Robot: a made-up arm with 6 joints.
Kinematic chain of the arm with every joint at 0, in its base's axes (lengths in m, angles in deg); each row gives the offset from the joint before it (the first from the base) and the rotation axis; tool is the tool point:
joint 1: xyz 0 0 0.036 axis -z
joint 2: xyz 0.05 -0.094 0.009 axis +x
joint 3: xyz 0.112 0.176 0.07 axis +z
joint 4: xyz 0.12 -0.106 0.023 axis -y
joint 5: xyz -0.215 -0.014 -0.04 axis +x
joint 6: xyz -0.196 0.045 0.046 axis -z
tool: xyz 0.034 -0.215 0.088
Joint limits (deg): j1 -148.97..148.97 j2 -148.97..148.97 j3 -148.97..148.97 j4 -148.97..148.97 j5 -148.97..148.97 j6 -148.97..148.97
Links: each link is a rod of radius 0.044 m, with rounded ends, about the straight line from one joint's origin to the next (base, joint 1, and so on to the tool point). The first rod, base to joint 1, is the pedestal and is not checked.
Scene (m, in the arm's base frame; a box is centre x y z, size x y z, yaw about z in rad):
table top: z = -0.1
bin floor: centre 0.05 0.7 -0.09 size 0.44 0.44 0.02 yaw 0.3
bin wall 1: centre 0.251 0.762 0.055 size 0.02 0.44 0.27 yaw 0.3
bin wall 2: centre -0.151 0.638 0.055 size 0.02 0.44 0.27 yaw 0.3
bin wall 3: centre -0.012 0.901 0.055 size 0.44 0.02 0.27 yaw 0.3
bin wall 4: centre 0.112 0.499 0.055 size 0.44 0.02 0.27 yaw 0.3
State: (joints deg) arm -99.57 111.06 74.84 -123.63 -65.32 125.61
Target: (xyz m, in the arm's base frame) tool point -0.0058 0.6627 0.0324
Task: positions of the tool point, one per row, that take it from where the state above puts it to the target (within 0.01 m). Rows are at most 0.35 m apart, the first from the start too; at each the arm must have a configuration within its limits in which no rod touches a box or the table.
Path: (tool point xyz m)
1: 0.7336 0.4177 0.3376
2: 0.5638 0.5287 0.3390
3: 0.3183 0.6381 0.3486
4: -0.0058 0.6627 0.3791
5: 0.0014 0.6904 0.2019
6: -0.0058 0.6627 0.0324

